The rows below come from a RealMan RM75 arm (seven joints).
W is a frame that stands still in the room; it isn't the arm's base.
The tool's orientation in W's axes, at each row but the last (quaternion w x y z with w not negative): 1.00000, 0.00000, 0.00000, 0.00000; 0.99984, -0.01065, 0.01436, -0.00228; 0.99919, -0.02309, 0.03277, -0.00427; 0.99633, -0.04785, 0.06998, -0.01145; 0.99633, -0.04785, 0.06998, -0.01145; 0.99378, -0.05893, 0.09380, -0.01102
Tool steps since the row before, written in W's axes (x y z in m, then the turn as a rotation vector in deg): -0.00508, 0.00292, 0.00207, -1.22, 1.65, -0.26; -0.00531, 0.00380, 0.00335, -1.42, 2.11, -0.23; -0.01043, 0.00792, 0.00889, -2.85, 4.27, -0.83; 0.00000, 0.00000, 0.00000, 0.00, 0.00, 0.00; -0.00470, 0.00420, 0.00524, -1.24, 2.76, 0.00; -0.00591, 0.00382, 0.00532, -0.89, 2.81, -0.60
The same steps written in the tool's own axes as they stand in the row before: -0.00508, 0.00292, 0.00207, -1.22, 1.65, -0.26; -0.00542, 0.00370, 0.00328, -1.42, 2.11, -0.23; -0.01107, 0.00743, 0.00854, -2.83, 4.28, -0.82; 0.00000, 0.00000, 0.00000, 0.00, 0.00, 0.00; -0.00550, 0.00360, 0.00490, -1.31, 2.73, 0.08; -0.00692, 0.00309, 0.00452, -0.86, 2.85, -0.43
